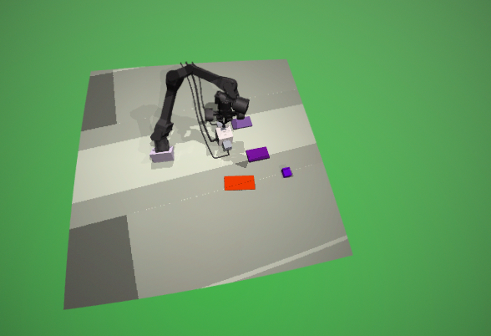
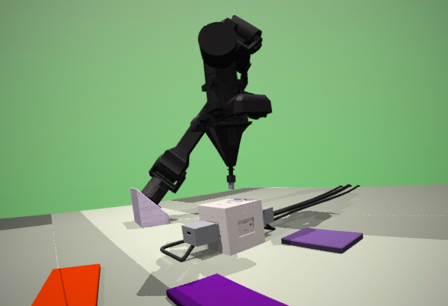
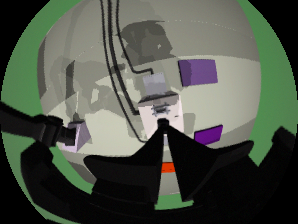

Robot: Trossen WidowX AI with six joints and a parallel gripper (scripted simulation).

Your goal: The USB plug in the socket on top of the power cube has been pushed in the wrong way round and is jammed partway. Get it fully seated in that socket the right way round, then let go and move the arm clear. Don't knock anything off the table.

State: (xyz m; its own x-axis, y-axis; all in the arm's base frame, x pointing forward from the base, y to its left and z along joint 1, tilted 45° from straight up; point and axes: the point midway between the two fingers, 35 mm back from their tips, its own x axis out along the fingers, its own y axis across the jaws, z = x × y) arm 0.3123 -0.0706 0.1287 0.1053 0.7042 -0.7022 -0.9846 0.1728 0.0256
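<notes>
My gripper tip is 2 cm above the USB plug. Round my gripper tip: orange slab: 28 cm to the right, 13 cm below, 2 cm ahead; then USB socket: 7 cm below; then purple block: 29 cm to the right, 27 cm ahead, 12 cm below.
</notes>
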